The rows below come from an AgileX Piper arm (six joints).
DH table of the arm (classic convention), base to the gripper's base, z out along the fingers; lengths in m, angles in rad. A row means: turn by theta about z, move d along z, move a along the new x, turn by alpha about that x. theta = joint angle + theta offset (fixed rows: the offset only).
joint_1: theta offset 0  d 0.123  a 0  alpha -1.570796
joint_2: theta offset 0.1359  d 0  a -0.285  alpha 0
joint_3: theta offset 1.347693  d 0  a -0.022  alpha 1.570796
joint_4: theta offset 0  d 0.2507  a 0  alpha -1.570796
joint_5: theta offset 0  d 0  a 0  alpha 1.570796
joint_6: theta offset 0  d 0.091  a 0  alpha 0
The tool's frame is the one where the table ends.
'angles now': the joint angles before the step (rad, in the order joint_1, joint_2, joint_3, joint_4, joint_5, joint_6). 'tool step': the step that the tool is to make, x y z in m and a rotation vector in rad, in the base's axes. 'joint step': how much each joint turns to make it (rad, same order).
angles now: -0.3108, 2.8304, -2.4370, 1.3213, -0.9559, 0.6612
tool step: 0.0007, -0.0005, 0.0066, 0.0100, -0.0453, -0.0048
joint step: 0.0001, -0.0003, -0.0241, 0.0127, -0.0018, 0.0193
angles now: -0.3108, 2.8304, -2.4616, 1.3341, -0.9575, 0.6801
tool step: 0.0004, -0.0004, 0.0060, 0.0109, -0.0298, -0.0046
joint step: 0.0001, -0.0022, -0.0197, 0.0177, 0.0000, 0.0040
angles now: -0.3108, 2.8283, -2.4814, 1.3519, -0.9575, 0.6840
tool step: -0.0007, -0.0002, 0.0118, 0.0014, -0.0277, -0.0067
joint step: 0.0000, -0.0188, -0.0047, 0.0101, -0.0045, 0.0019
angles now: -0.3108, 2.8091, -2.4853, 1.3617, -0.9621, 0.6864
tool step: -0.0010, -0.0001, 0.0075, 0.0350, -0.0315, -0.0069
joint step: 0.0001, -0.0178, -0.0009, 0.0426, 0.0027, 0.0014
